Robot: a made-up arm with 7 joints. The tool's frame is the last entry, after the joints. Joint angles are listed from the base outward. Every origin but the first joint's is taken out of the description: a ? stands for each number. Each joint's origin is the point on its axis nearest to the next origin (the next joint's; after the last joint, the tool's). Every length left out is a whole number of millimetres.
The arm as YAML. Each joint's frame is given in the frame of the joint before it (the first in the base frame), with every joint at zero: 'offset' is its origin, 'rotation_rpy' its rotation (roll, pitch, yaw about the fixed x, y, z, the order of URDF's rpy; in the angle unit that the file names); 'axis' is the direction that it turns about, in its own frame. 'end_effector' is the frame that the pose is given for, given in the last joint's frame.
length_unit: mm
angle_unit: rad
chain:
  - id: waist
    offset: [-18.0, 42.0, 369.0]
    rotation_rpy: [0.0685, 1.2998, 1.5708]
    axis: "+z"
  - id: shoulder
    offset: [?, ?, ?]
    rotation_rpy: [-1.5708, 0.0, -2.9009]
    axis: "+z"
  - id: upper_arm
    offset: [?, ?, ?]
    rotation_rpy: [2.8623, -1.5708, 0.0]
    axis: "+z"
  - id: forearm
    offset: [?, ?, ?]
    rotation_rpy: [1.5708, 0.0, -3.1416]
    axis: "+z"
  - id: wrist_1
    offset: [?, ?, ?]
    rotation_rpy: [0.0, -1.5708, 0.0]
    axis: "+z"
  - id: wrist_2
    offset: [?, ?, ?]
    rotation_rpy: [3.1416, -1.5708, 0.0]
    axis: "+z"
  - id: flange
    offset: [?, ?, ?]
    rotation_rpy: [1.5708, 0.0, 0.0]
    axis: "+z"
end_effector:
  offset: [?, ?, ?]
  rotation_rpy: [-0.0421, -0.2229, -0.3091]
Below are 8 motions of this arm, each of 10 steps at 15 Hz.
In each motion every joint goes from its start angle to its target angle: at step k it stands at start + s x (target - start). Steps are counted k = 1, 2, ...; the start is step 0. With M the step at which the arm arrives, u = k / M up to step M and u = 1 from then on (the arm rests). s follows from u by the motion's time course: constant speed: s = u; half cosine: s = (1 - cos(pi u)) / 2; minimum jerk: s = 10 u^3 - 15 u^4 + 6 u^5.
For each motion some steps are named. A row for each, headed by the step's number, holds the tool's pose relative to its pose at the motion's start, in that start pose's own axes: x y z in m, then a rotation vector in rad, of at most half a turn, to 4 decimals.
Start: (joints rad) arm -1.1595 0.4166 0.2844 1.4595 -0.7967 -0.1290 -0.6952
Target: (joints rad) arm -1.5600 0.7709 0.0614 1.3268 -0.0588 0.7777 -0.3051
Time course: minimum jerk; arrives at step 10
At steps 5, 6, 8, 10:
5: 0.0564 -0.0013 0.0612 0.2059 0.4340 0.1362
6: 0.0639 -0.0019 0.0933 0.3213 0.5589 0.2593
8: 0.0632 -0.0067 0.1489 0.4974 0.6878 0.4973
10: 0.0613 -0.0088 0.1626 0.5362 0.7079 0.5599

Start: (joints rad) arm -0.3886 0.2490 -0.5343 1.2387 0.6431 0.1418 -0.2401
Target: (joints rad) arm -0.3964 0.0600 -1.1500 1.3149 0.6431 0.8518 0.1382
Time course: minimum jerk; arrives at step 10
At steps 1, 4, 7, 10:
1: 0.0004 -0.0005 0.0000 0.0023 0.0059 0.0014
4: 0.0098 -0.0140 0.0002 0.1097 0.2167 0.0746
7: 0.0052 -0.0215 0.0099 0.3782 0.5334 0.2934
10: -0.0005 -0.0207 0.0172 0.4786 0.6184 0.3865

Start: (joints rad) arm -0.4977 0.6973 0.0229 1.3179 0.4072 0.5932 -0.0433
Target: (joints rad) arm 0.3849 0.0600 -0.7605 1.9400 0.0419 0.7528 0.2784
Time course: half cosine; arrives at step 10
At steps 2, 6, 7, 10:
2: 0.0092 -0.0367 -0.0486 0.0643 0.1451 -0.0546
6: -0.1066 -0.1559 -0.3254 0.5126 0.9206 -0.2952
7: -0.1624 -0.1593 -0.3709 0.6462 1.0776 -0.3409
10: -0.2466 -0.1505 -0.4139 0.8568 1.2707 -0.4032

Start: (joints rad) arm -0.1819 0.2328 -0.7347 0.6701 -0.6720 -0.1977 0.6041
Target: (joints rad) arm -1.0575 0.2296 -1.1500 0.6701 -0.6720 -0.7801 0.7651
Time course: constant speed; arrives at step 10
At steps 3, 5, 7, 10:
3: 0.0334 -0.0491 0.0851 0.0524 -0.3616 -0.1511
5: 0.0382 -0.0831 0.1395 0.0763 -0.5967 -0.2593
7: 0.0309 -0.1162 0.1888 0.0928 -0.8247 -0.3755
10: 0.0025 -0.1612 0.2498 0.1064 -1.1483 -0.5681

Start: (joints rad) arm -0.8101 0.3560 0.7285 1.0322 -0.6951 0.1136 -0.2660
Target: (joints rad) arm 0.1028 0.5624 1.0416 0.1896 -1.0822 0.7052 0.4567
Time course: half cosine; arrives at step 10
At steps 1, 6, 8, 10:
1: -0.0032 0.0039 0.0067 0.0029 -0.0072 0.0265
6: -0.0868 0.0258 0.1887 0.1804 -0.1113 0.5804
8: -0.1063 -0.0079 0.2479 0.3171 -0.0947 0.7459
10: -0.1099 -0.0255 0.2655 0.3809 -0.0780 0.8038

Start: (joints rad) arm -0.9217 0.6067 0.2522 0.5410 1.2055 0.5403 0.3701
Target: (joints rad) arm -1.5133 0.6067 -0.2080 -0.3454 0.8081 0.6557 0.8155
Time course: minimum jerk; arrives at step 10
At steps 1, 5, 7, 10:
1: 0.0005 0.0035 0.0029 -0.0059 -0.0058 0.0125
5: -0.0539 0.2107 0.1349 -0.3859 -0.3402 0.6944
7: -0.1684 0.3240 0.1766 -0.6874 -0.5828 1.1052
10: -0.2375 0.3610 0.1810 -0.8421 -0.7099 1.2810

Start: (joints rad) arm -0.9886 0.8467 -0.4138 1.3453 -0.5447 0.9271 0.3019
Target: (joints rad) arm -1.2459 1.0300 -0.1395 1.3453 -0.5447 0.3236 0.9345
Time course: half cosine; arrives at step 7
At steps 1, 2, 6, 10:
1: -0.0017 0.0028 0.0090 -0.0138 -0.0449 0.0265
2: -0.0081 0.0115 0.0336 -0.0600 -0.1678 0.1044
6: -0.0803 0.0807 0.1368 -0.5121 -0.7248 0.5990
10: -0.0865 0.0861 0.1409 -0.5528 -0.7518 0.6330

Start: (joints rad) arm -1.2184 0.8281 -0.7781 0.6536 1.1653 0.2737 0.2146
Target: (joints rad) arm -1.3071 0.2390 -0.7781 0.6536 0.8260 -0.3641 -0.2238
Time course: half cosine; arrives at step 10
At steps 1, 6, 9, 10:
1: 0.0014 0.0021 0.0066 -0.0164 -0.0259 -0.0041
6: -0.0116 0.0875 0.1725 -0.2808 -0.7568 -0.0591
9: -0.0560 0.1439 0.2401 -0.2924 -1.1527 -0.0363
10: -0.0603 0.1482 0.2444 -0.2898 -1.1828 -0.0327

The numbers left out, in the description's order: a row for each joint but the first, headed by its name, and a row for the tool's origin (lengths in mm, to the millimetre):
shoulder: -19.0 53.0 0.0
upper_arm: -94.0 16.0 0.0
forearm: 25.0 10.0 0.0
wrist_1: -243.0 -45.0 0.0
wrist_2: 10.0 -17.0 0.0
flange: 97.0 -13.0 0.0
tool: 34.0 0.0 0.0

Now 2 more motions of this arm.
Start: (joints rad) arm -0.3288 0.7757 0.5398 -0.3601 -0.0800 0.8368 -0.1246
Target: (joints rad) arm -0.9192 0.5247 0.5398 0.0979 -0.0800 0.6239 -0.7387
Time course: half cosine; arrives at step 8
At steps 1, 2, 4, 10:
1: 0.0006 0.0017 -0.0014 -0.0221 -0.0122 -0.0183
2: 0.0026 0.0054 -0.0054 -0.0835 -0.0491 -0.0730
4: 0.0145 0.0073 -0.0161 -0.2645 -0.1914 -0.2771
10: 0.0421 -0.0147 -0.0161 -0.4547 -0.4379 -0.6270

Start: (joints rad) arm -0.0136 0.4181 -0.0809 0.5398 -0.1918 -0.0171 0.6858
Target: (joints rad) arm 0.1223 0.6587 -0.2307 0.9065 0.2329 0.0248 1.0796
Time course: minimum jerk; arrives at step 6
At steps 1, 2, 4, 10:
1: -0.0021 0.0032 -0.0053 0.0335 0.0086 0.0092
2: -0.0134 0.0207 -0.0301 0.1999 0.0454 0.0514
4: -0.0606 0.0944 -0.0935 0.7646 0.1039 0.1455
10: -0.0804 0.1254 -0.1081 0.9696 0.1008 0.1575

